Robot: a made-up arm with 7 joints. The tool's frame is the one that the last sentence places. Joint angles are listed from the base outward.
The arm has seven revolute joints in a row. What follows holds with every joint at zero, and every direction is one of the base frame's. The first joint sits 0.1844 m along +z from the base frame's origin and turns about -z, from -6.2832 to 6.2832 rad. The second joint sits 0.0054 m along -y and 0.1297 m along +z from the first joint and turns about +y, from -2.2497 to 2.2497 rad. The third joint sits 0.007 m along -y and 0.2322 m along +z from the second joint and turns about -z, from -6.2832 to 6.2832 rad. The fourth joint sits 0.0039 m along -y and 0.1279 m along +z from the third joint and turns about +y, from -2.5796 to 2.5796 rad. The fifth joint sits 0.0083 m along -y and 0.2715 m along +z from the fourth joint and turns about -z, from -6.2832 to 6.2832 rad. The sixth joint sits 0.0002 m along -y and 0.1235 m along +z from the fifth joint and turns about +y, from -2.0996 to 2.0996 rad. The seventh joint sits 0.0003 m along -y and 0.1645 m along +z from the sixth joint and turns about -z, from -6.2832 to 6.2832 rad. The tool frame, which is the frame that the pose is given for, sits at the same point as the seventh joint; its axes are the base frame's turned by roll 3.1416, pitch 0 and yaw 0 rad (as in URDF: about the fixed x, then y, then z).
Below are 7 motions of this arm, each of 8 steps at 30 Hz.
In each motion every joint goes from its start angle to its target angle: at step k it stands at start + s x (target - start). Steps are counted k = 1, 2, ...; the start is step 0. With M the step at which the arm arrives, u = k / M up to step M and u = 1 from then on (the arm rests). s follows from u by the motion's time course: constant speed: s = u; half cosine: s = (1 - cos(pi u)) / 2; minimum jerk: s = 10 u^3 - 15 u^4 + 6 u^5.
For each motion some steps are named. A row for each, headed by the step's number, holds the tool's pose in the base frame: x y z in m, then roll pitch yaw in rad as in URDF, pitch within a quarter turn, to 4 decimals.
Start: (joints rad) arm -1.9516 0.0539 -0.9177 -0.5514 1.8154 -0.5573 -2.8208
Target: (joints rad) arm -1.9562 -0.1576 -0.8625 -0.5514 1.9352 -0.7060 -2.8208
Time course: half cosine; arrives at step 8
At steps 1, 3, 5, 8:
1: 0.2296 -0.1012 1.1493 2.5452 0.1621 -2.6187
3: 0.2387 -0.1512 1.1368 2.4832 0.1880 -2.6908
5: 0.2505 -0.2194 1.1141 2.3944 0.2119 -2.7967
8: 0.2593 -0.2719 1.0918 2.3233 0.2202 -2.8841

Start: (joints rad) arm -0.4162 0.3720 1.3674 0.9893 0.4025 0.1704 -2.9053
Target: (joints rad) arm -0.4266 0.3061 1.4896 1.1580 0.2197 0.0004 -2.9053
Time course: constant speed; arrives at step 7
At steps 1, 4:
1: 0.4649 -0.3331 0.8848 -1.9852 -0.5616 0.9205
4: 0.4353 -0.3635 0.8744 -2.0196 -0.6407 0.9473

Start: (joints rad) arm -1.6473 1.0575 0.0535 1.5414 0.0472 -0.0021 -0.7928
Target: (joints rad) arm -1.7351 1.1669 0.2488 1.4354 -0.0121 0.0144 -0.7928
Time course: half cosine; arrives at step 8
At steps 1, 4, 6, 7, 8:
1: 0.0109 0.6055 0.0122 -0.3513 0.4285 -2.3309
4: 0.0353 0.6152 0.0008 -0.2965 0.4758 -2.3279
6: 0.0528 0.6232 -0.0053 -0.2542 0.5157 -2.3185
7: 0.0578 0.6257 -0.0067 -0.2412 0.5284 -2.3143
8: 0.0596 0.6266 -0.0071 -0.2366 0.5330 -2.3127

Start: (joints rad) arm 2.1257 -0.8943 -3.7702 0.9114 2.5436 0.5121 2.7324
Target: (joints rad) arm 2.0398 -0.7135 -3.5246 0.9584 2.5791 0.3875 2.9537
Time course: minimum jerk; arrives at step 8
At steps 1, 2, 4, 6, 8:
1: 0.2550 0.7767 0.5117 -1.7033 0.0873 2.6131
2: 0.2527 0.7751 0.5187 -1.7118 0.1290 2.6151
4: 0.2442 0.7657 0.5508 -1.7512 0.3149 2.6117
6: 0.2384 0.7528 0.5838 -1.7959 0.4942 2.5869
8: 0.2374 0.7489 0.5925 -1.8091 0.5397 2.5765

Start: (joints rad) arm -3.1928 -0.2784 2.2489 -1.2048 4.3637 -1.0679 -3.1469
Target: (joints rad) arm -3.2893 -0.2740 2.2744 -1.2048 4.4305 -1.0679 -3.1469
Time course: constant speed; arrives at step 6
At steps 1, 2, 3, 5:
1: 0.0376 -0.4097 0.9090 -1.9166 0.4134 0.5133
2: 0.0417 -0.4093 0.9081 -1.9092 0.4182 0.5226
3: 0.0458 -0.4089 0.9072 -1.9017 0.4231 0.5320
5: 0.0539 -0.4080 0.9055 -1.8868 0.4329 0.5509

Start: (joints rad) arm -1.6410 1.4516 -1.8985 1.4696 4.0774 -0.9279 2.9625
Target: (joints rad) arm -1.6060 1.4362 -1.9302 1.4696 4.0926 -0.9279 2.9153
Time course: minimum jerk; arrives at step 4
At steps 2, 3, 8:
2: -0.5136 0.2962 0.4122 -0.9500 0.7090 -0.6770
3: -0.5088 0.3026 0.4202 -0.9585 0.7106 -0.7051
8: -0.5075 0.3042 0.4223 -0.9608 0.7110 -0.7125

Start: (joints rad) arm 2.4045 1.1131 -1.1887 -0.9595 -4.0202 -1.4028 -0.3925
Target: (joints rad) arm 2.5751 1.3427 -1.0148 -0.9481 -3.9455 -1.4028 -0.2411
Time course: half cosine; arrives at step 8
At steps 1, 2, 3, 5, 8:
1: -0.5491 -0.1768 0.8042 2.5671 -0.2143 3.0329
2: -0.5583 -0.1779 0.7942 2.5319 -0.2181 2.9975
3: -0.5721 -0.1788 0.7784 2.4787 -0.2263 2.9462
5: -0.6053 -0.1777 0.7377 2.3514 -0.2561 2.8349
8: -0.6320 -0.1733 0.7015 2.2470 -0.2894 2.7567

